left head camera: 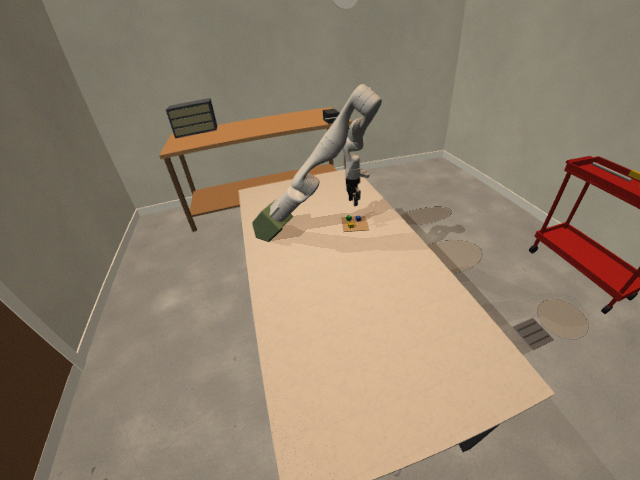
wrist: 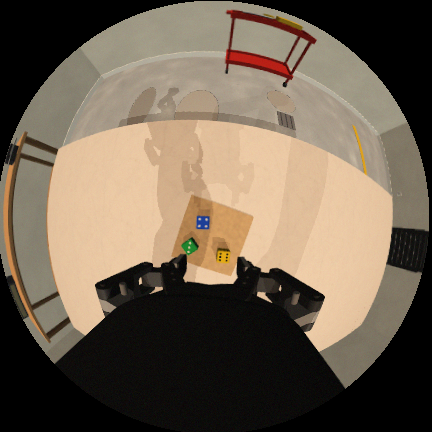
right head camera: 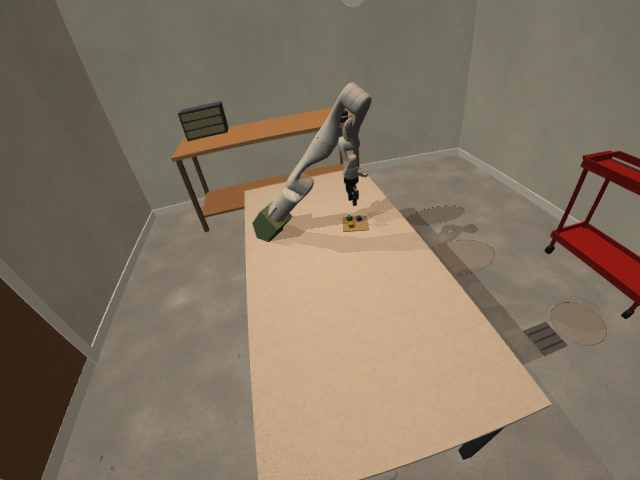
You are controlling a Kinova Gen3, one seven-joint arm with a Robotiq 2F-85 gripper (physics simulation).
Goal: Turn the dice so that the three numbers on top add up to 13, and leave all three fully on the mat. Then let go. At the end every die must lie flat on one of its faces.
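Places are measured from the arm's base along level axes (x left, y back, z up), in metres.
Pixels of known places: gripper, fingertip midpoint: (left head camera: 353,203) (wrist: 211,263) (right head camera: 352,202); arm's base, link origin: (left head camera: 278,213) (right head camera: 277,213).
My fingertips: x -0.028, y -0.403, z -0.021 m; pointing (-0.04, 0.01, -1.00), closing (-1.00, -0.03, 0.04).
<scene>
For each thing: its middle in the pictures, then the offset to it from my fingertips. Level surfaces: height alone.
- tan mat, body centre: (wrist: 211,236) (right head camera: 355,223) (left head camera: 354,223) dz -0.135, dx -0.001, dy -0.008 m
- blue die, body centre: (wrist: 202,221) (right head camera: 359,218) (left head camera: 358,218) dz -0.121, dx +0.018, dy -0.040 m
- green die, body centre: (wrist: 189,245) (right head camera: 349,218) (left head camera: 348,218) dz -0.121, dx +0.042, dy +0.010 m
- yellow die, body centre: (wrist: 222,254) (right head camera: 350,225) (left head camera: 350,225) dz -0.121, dx -0.026, dy +0.025 m
- long pale table, surface height: dz -0.137 m
The tan mat (left head camera: 361,227) (right head camera: 362,227) (wrist: 235,225) bears three dice. In the wrist view, the blue die (left head camera: 358,218) (right head camera: 359,218) (wrist: 203,222) shows four pips on top. The green die (left head camera: 348,218) (right head camera: 349,218) (wrist: 190,246), turned at an angle near the mat's left edge, shows three. The yellow die (left head camera: 351,225) (right head camera: 351,224) (wrist: 223,256) shows six. All three appear flat and apart, within the mat. My gripper (left head camera: 354,202) (right head camera: 353,202) (wrist: 211,263) is partly open and empty, pointing down above the mat.
The mat lies on a long pale table (left head camera: 361,335) (right head camera: 361,335). A wooden workbench (left head camera: 258,126) (right head camera: 268,126) with a drawer organizer (left head camera: 191,118) (right head camera: 203,121) stands behind it. A red cart (left head camera: 584,253) (right head camera: 599,253) (wrist: 257,63) stands on the floor, off to the table's right.
</scene>
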